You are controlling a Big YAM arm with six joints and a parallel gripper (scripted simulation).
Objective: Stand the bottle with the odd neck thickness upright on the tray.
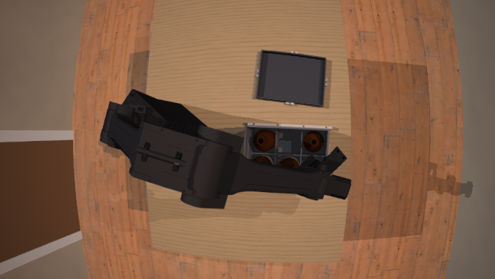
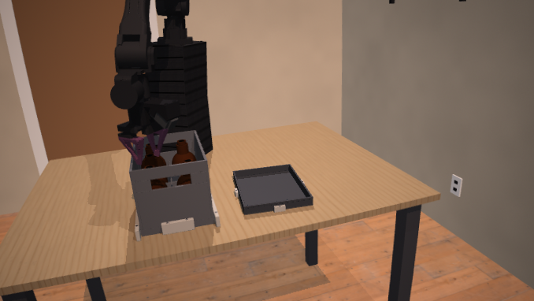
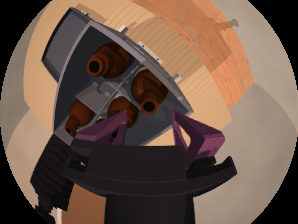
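Now: hand 10 cm past the grey crate, 4 cm to the right of it and 11 cm above it. Also, from my hand: dark tray (12 cm behind, 32 cm to the left, 18 cm below).
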